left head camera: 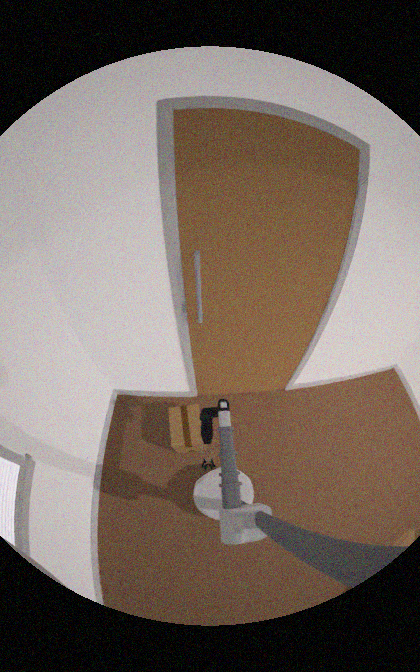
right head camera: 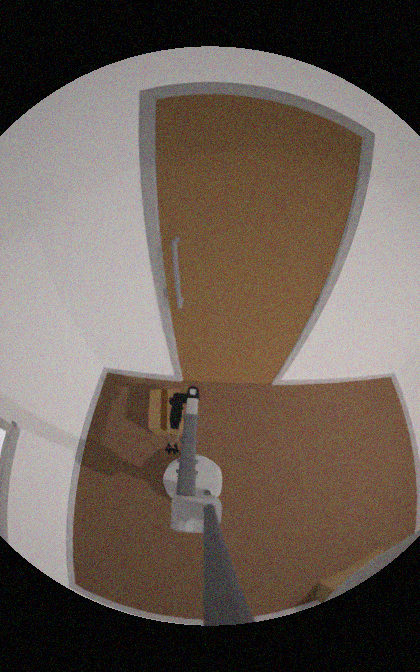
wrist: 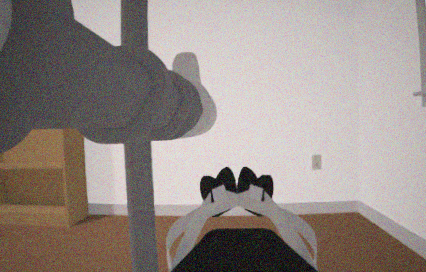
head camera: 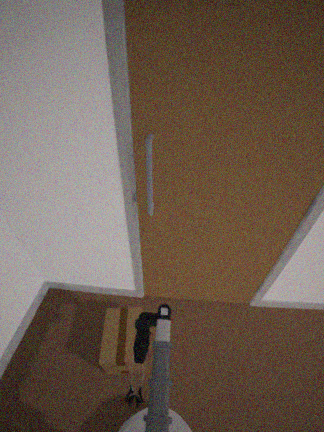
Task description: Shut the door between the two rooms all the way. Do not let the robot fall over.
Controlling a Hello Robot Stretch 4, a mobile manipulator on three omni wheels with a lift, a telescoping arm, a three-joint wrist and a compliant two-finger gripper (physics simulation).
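Places are measured from the robot's base along level axes (x left, y ahead, z down), in metres.
Where they show: gripper, fingertip midpoint: (left head camera: 208, 469) (right head camera: 170, 453) (wrist: 236, 182) (head camera: 133, 407).
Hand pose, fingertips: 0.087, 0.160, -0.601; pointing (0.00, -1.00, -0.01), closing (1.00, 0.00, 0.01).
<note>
Each offset is from my fingertips to the top centre of the thing, as dx, dy, dz. "pt": to the spot under its first point.
The brown door (head camera: 225, 150) (left head camera: 265, 225) (right head camera: 255, 215) fills its grey frame (head camera: 120, 100) (left head camera: 168, 200) (right head camera: 150, 200), and no gap shows along its edges in the head views. Its vertical grey handle @(pt +0.007, +0.674, -0.533) (head camera: 149, 175) (left head camera: 198, 287) (right head camera: 177, 272) is near the left edge. My gripper (head camera: 134, 395) (left head camera: 208, 465) (right head camera: 172, 449) (wrist: 236, 182) is shut and empty, with its dark fingertips together. It points back beside my arm, away from the door, low in the head view. The wrist elbow (head camera: 147, 320) is near the foot of the door; whether it touches is unclear.
A tan box @(+0.156, +0.360, +0.350) (head camera: 111, 340) (left head camera: 177, 427) (right head camera: 156, 410) with a darker stripe stands on the floor left of my arm, close to the wrist. White walls flank the door. In the wrist view my mast (wrist: 140, 200), a wooden shelf (wrist: 76, 175) and a wall outlet @(+0.637, -1.768, +0.172) (wrist: 316, 161) show.
</note>
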